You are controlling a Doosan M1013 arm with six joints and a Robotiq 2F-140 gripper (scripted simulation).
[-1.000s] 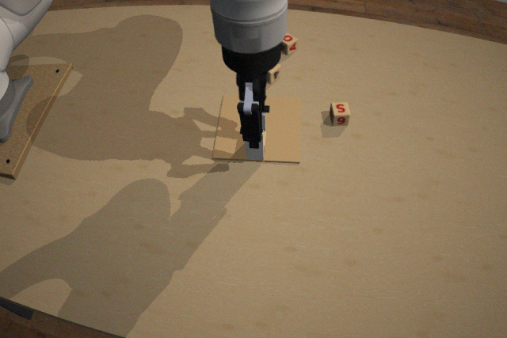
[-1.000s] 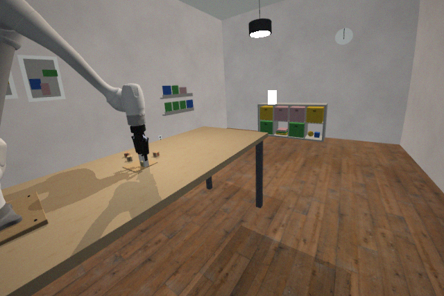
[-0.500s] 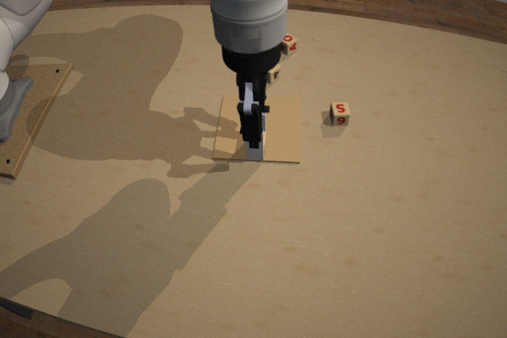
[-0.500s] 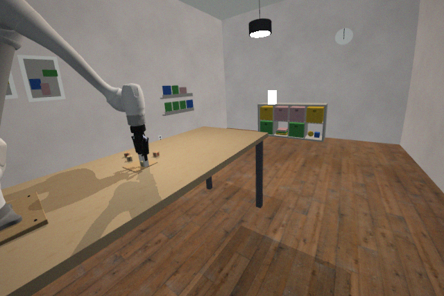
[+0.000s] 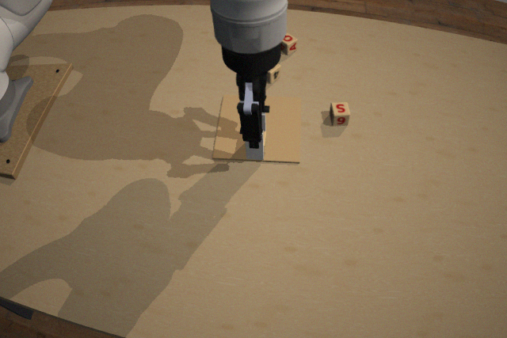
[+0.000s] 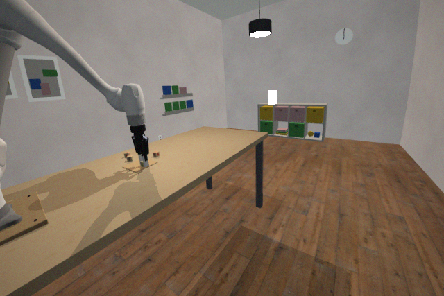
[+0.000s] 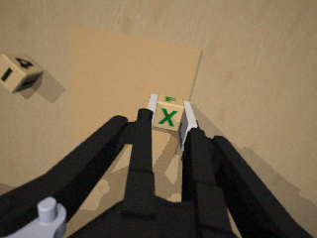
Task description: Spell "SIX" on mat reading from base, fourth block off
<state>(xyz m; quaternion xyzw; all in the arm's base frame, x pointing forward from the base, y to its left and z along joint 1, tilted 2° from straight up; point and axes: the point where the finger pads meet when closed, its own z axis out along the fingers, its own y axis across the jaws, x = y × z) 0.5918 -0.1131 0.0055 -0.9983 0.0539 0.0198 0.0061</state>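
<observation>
Right now the letter block is 2 cm below my hand. Also, from my hand: tan mat (5 cm to the left, 4 cm below); I block (17 cm to the left, 3 cm ahead, 2 cm below); S block (14 cm ahead, 6 cm to the left, 2 cm below).
</observation>
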